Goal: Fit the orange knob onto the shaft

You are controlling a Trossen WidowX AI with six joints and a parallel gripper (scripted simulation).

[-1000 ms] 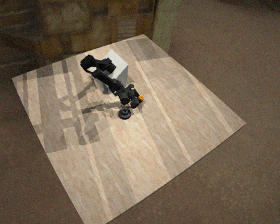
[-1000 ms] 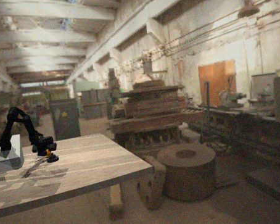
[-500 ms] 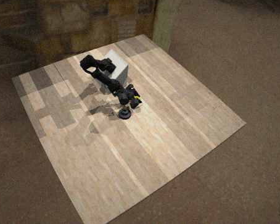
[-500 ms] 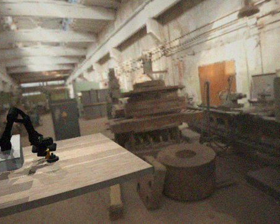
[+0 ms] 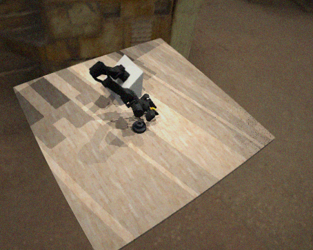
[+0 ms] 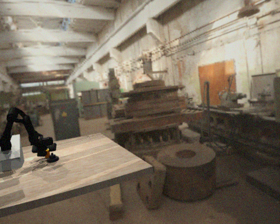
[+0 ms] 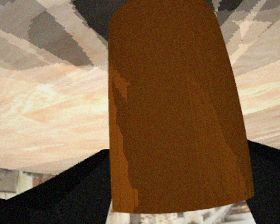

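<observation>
My gripper tip is now 1 cm past the orange knob, 3 cm to the left of it and 1 cm above it. From my gripper tip the other things lie so: round pedestal (2 cm ahead, 15 cm to the right, 1 cm below).
</observation>
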